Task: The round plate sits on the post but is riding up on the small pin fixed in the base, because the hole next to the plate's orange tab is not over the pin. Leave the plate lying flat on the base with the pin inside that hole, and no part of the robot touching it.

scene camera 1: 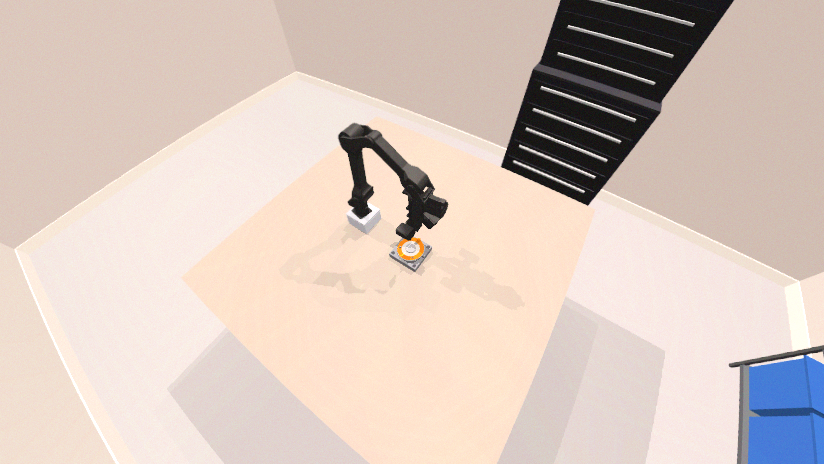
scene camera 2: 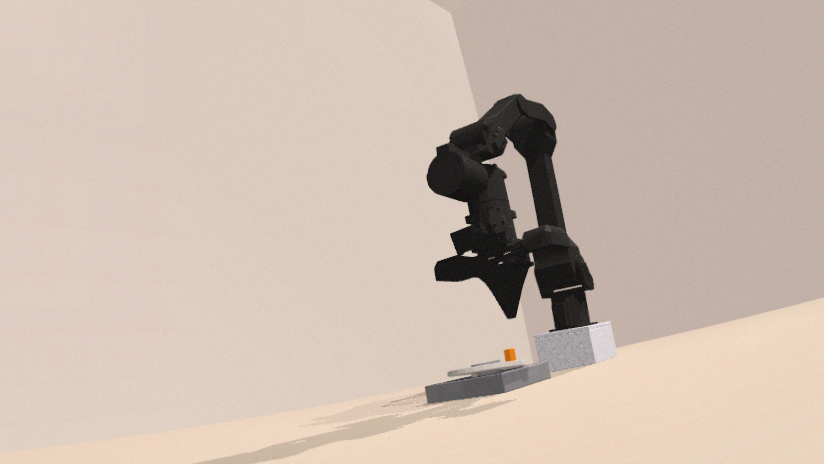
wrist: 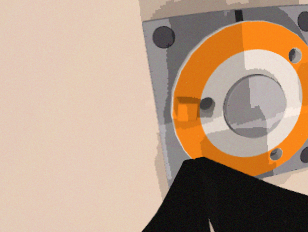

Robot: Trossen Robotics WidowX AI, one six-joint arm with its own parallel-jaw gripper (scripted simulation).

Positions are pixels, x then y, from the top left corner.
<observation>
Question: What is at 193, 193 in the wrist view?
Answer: My gripper.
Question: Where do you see a base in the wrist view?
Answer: At 168, 41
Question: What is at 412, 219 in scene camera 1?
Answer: My gripper.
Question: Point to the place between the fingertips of my gripper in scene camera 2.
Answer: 511, 318
</observation>
